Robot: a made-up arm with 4 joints.
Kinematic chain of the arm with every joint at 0, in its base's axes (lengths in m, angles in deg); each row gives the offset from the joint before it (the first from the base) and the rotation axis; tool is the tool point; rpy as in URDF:
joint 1: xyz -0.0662 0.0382 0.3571 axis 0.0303 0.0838 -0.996
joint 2: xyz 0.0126 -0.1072 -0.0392 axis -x
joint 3: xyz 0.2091 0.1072 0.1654 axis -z
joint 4: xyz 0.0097 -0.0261 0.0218 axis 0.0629 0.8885 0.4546
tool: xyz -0.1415 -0.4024 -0.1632 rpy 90 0 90
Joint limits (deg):
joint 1: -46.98..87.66
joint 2: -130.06..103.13
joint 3: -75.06..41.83
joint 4: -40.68..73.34
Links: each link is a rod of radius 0.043 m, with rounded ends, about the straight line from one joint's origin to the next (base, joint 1, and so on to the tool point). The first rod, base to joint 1, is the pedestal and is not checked.
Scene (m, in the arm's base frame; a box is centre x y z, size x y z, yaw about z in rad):
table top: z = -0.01
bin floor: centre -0.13 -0.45 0 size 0.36 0.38 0.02 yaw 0.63
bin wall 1: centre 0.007 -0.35 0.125 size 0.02 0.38 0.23 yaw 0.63
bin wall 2: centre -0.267 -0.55 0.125 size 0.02 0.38 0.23 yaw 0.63
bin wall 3: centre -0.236 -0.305 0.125 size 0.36 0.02 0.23 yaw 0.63
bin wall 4: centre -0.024 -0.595 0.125 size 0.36 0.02 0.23 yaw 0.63
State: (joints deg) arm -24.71 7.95 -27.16 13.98
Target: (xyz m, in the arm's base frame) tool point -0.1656 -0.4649 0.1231
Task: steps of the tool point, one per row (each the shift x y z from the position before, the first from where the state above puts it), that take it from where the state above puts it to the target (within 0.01 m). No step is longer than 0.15 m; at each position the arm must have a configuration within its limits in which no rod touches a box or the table.
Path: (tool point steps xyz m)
1: -0.0827 -0.1051 -0.0187
2: -0.1057 -0.0801 -0.0179
3: -0.1215 -0.0502 -0.0164
4: -0.1291 -0.0178 -0.0144
5: -0.1282 0.0152 -0.0120
6: -0.0110 -0.0122 -0.0810
7: -0.0004 0.0013 -0.0778
8: 0.0113 0.0109 -0.0694

